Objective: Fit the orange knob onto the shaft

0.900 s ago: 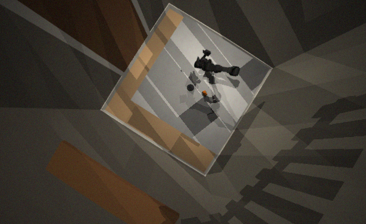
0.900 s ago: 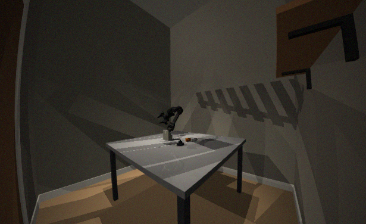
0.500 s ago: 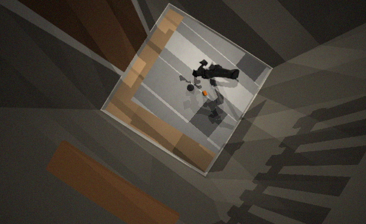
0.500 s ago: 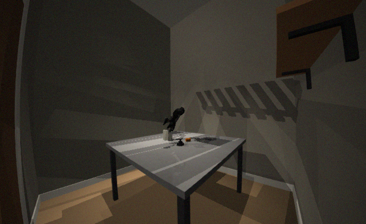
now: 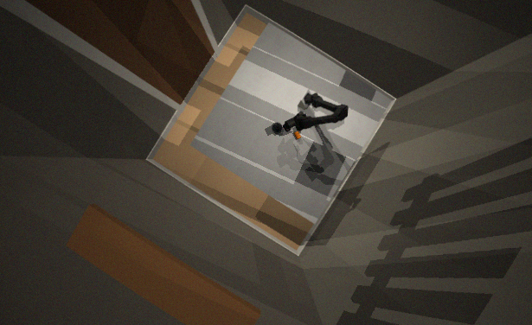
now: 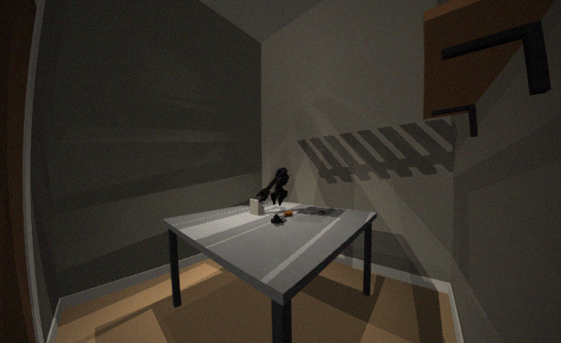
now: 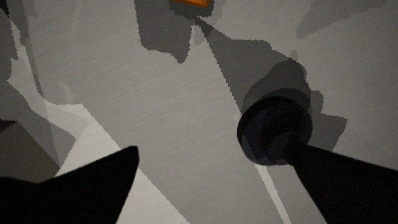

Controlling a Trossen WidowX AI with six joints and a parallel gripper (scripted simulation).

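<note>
My gripper tip is 2 cm short of the orange knob, 11 cm to the right of it and 8 cm above it. Round my gripper tip: dark round pedestal (7 cm ahead, 7 cm to the right, 7 cm below).
</note>
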